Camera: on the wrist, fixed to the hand. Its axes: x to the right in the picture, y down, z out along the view.
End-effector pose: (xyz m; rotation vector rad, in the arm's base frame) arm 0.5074 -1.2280 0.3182 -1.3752 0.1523 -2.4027
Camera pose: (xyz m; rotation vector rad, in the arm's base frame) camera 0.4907 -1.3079 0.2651 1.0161 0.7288 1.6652
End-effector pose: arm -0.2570 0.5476 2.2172 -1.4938 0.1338 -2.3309
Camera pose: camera -0.2769 0.4661 2.1677 1.0792 0.8215 1.6318
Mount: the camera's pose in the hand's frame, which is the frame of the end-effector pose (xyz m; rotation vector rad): -0.0062 0.0841 -0.0487 -0.0650 -0.1129 -1.6293
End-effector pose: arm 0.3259 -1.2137 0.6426 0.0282 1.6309 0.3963
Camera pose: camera 0.2611 -1.1479 0.6736 -1.2123 1.0687 -0.7929
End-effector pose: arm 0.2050 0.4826 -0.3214 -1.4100 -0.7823 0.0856
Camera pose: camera 0.2589 0.4553 -0.3977 -0.4797 -1.8028 -1.1169
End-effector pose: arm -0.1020 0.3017 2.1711 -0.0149 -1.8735 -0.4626
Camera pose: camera -0.0360 0.3649 2.2046 1.5306 -1.5983 -1.5928
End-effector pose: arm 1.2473 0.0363 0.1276 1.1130 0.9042 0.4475
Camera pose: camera 1.2144 0.0939 0.1989 0.0816 1.3585 -0.9099
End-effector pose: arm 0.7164 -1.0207 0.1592 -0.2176 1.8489 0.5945
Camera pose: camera 0.6423 -0.9739 0.2015 -1.4744 1.0049 -0.4787
